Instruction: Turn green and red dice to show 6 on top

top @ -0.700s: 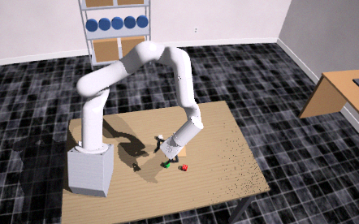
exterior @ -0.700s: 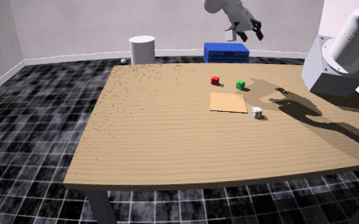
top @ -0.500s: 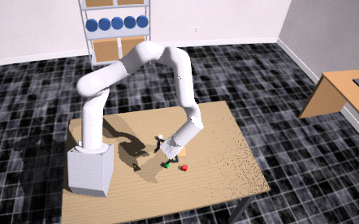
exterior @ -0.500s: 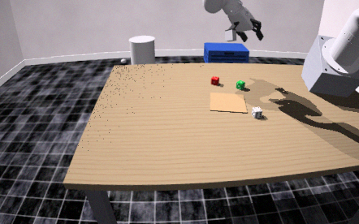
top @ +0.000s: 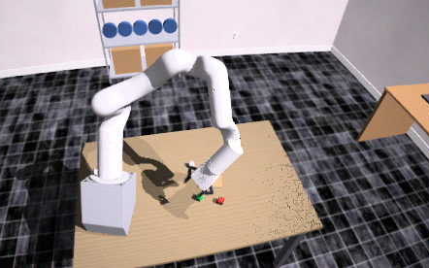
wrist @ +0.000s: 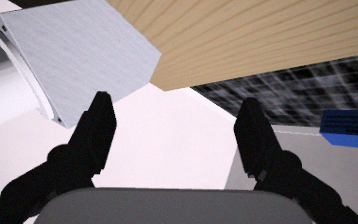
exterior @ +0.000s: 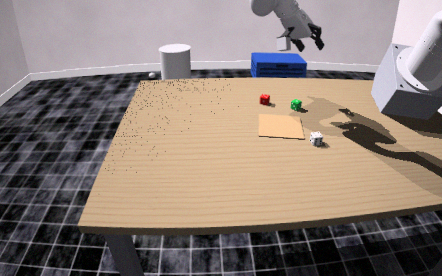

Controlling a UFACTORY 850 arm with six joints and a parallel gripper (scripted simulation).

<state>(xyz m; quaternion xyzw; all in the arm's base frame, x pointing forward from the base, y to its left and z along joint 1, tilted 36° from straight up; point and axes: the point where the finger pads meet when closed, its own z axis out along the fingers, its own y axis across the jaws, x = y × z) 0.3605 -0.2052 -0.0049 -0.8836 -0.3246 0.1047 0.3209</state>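
The red die is 200 mm below my hand, 160 mm ahead of it and 10 mm to the left of it. Round my hand: tan mat (220 mm below, 180 mm to the left, 150 mm ahead); green die (200 mm below, 60 mm to the left, 60 mm ahead); white die (290 mm to the left, 200 mm below, 70 mm ahead).
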